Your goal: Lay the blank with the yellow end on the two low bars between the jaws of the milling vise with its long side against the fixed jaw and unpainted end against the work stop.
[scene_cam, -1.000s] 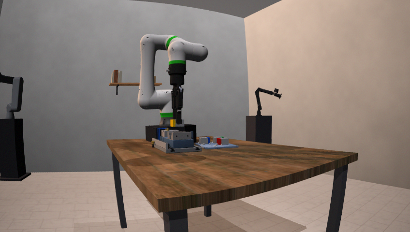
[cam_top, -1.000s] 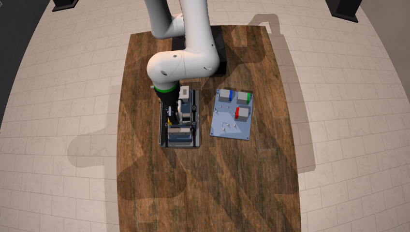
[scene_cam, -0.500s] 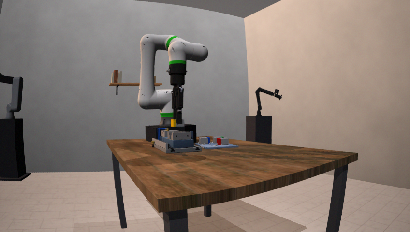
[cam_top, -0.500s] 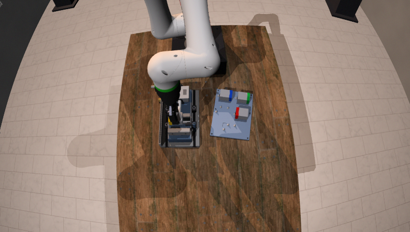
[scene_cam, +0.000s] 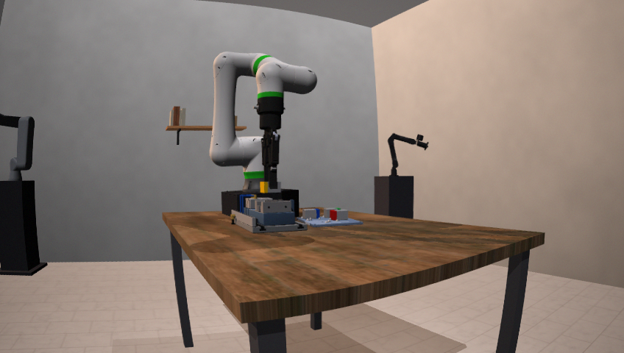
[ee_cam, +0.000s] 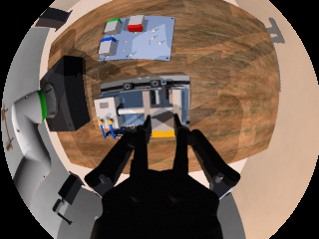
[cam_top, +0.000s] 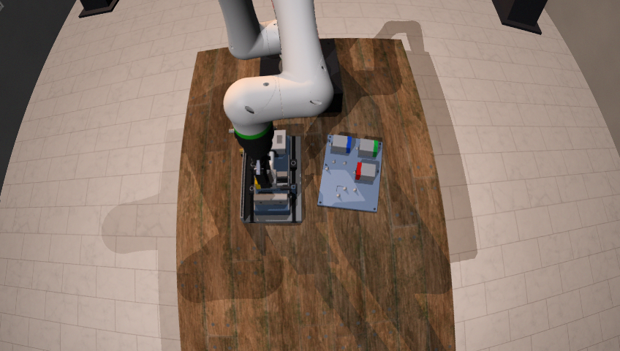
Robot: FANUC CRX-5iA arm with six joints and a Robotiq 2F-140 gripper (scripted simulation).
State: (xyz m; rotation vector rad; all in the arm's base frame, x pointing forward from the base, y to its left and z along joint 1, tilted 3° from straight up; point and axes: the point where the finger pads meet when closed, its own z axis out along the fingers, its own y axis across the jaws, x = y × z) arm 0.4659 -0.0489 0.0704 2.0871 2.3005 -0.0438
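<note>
The fixed jaw is 30 mm ahead of my hand, 10 mm to the left of it and 100 mm below it. The rest, counted from my hand: yellow-ended blank 30 mm below; blue-grey plate 110 mm behind, 250 mm to the left, 170 mm below; hosed block 160 mm behind, 10 mm to the right, 100 mm below.
</note>
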